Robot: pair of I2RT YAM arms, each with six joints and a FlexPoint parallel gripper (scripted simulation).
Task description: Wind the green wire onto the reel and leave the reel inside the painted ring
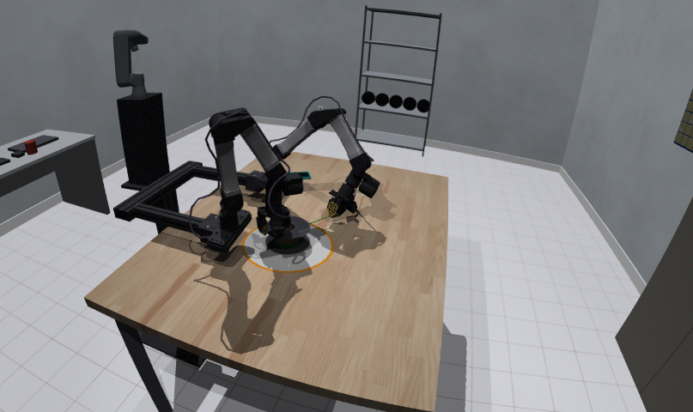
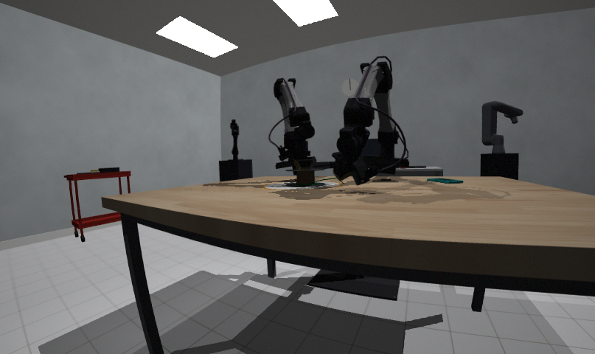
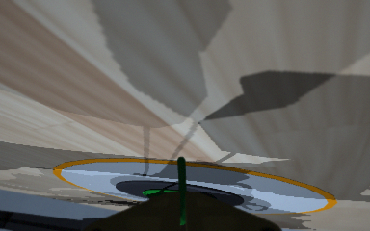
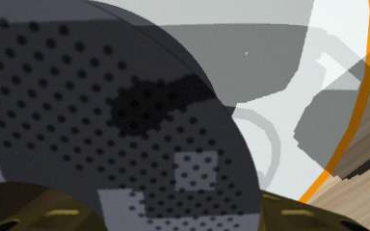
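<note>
Right now the dark reel is 4 cm ahead of my right hand, 3 cm to the left of it and 2 cm below it. Round my right hand: flat teal object (10 cm behind, 62 cm to the left, 5 cm below); then orange painted ring (5 cm ahead, 2 cm to the left, 6 cm below).
</note>
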